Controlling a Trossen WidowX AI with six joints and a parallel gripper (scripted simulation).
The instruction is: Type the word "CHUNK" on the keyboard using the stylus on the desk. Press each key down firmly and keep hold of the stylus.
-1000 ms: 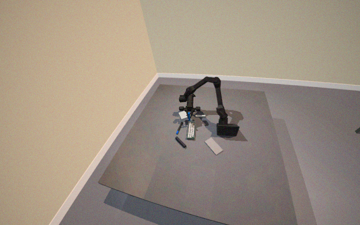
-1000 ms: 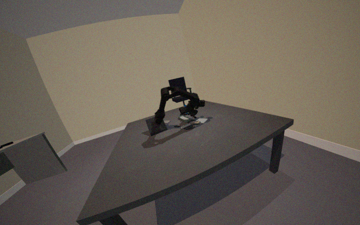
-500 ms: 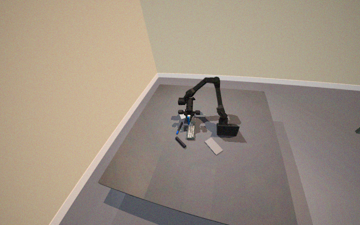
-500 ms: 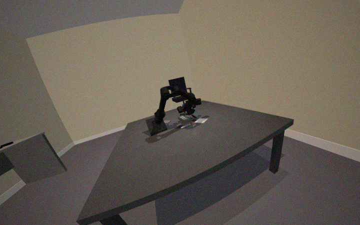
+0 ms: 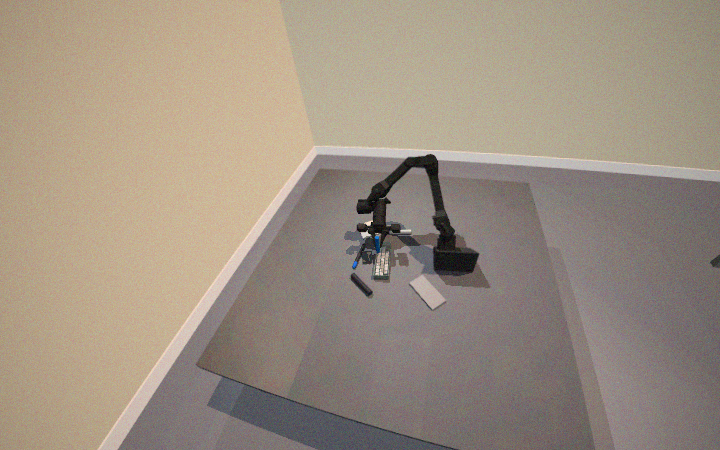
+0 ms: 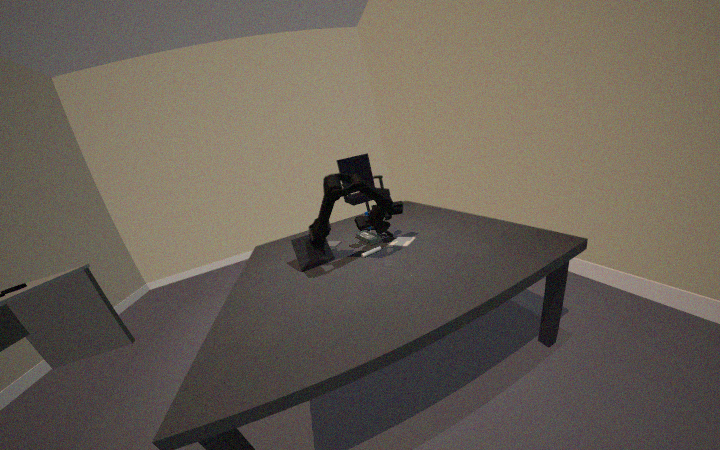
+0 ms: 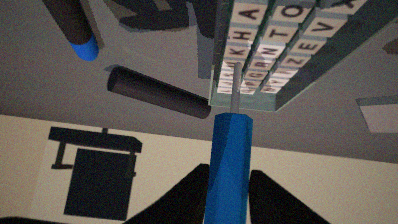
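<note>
Now: gripper tip 10 cm short of the blue pen, 8 cm above it and 1 cm to the right of it. Also, from my gripper tip: blue stylus 1 cm below; then black cylinder 14 cm to the left, 7 cm below, 6 cm ahead; then white cylinder 17 cm to the right, 9 cm behind, 8 cm below.
</note>
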